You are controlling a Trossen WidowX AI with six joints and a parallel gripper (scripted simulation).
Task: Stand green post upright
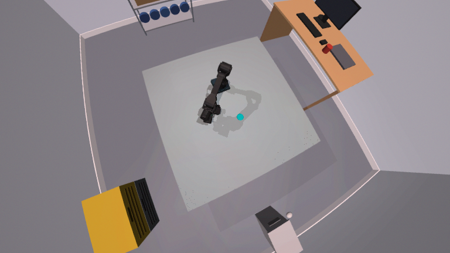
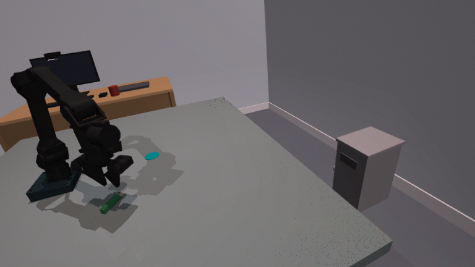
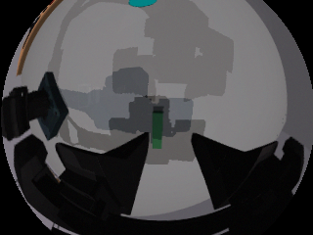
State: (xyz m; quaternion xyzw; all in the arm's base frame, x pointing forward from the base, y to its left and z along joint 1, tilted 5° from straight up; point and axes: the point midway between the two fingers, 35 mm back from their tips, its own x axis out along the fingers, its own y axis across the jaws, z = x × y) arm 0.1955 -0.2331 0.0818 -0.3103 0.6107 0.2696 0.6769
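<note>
The green post is 20 mm behind my gripper tip, 10 mm to the right of it and 60 mm below it. Round my gripper tip: cyan circle (130 mm ahead, 230 mm to the left, 60 mm below).
</note>
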